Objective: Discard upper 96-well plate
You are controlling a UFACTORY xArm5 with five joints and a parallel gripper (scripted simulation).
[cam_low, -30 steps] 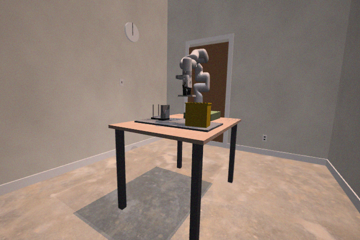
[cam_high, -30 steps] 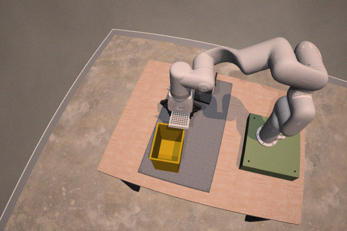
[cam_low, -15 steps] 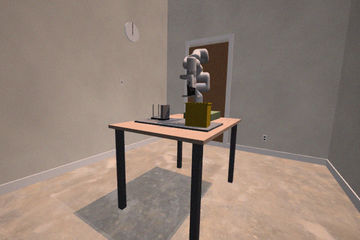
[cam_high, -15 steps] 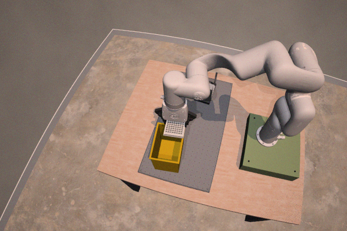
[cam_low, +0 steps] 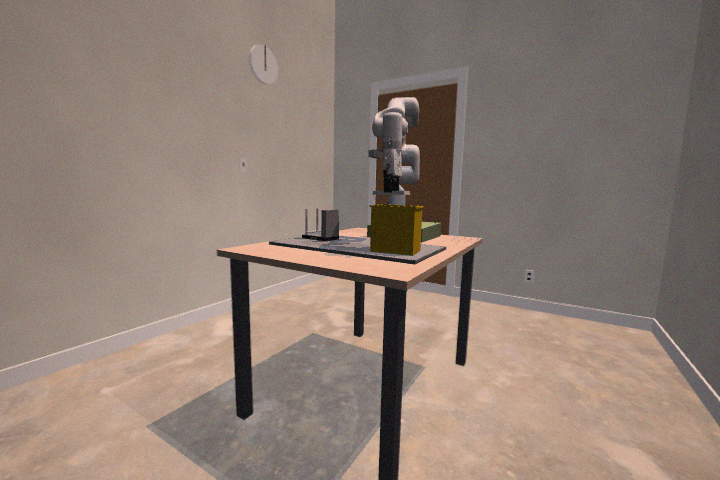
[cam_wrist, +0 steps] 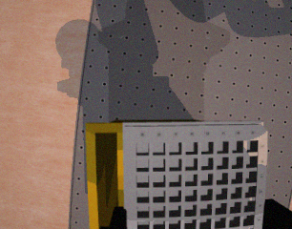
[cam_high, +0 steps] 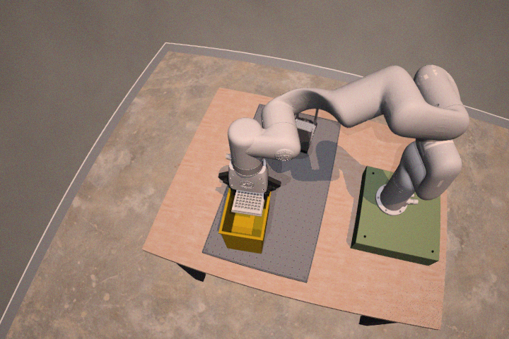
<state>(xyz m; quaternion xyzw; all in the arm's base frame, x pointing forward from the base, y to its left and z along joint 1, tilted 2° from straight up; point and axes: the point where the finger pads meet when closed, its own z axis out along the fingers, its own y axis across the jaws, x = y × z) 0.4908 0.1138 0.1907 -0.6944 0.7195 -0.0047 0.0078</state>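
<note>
The yellow plastics bin W1 is 10 mm ahead of my hand, 30 mm to the left of it and 150 mm below it. From my hand the other things lie so: 96-well plate (10 mm below).
</note>
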